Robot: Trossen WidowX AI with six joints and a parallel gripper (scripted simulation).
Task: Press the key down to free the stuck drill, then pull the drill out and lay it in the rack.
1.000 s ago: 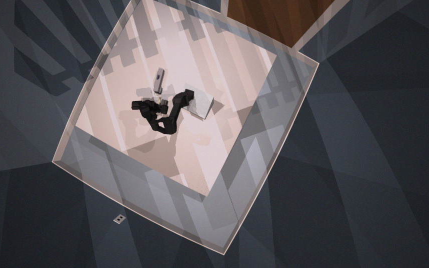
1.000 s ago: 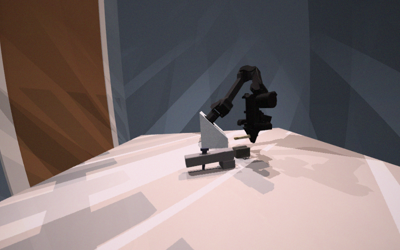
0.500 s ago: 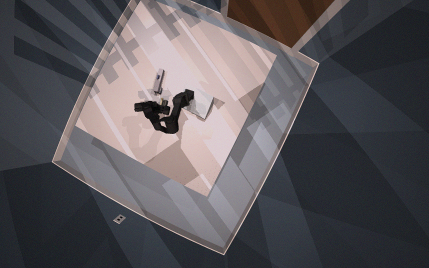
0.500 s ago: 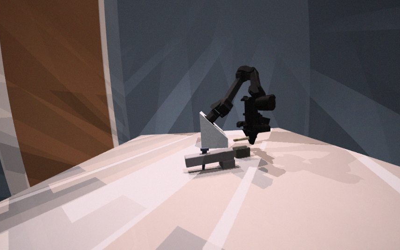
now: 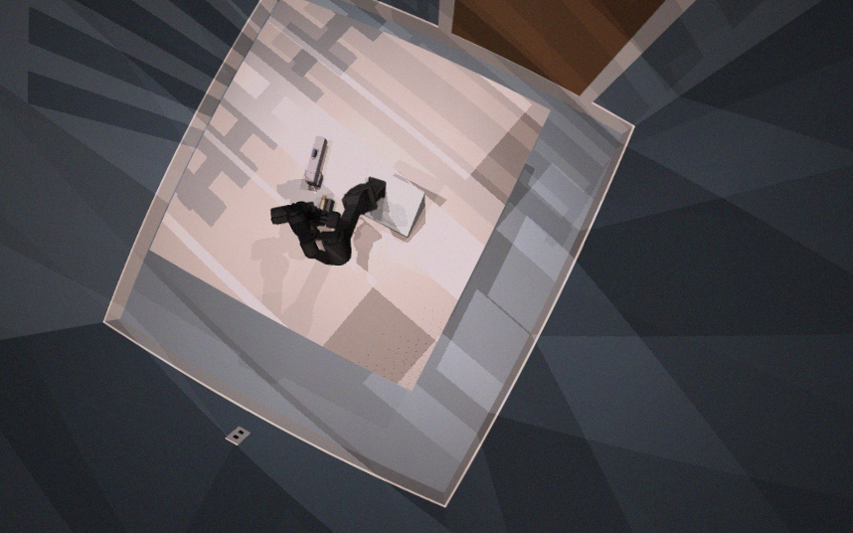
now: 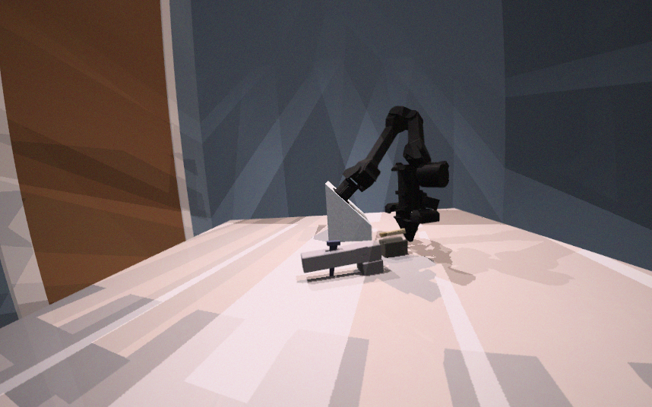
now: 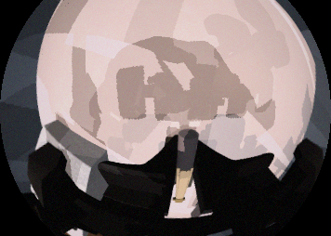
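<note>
The brass-coloured drill is 40 mm to the right of my gripper tip, 30 mm above it and 10 mm ahead of it. Round my gripper tip: dark blue t-shaped key: 230 mm to the right, 100 mm ahead, 20 mm above; dark block: 50 mm to the right, 10 mm below, 10 mm ahead.
</note>
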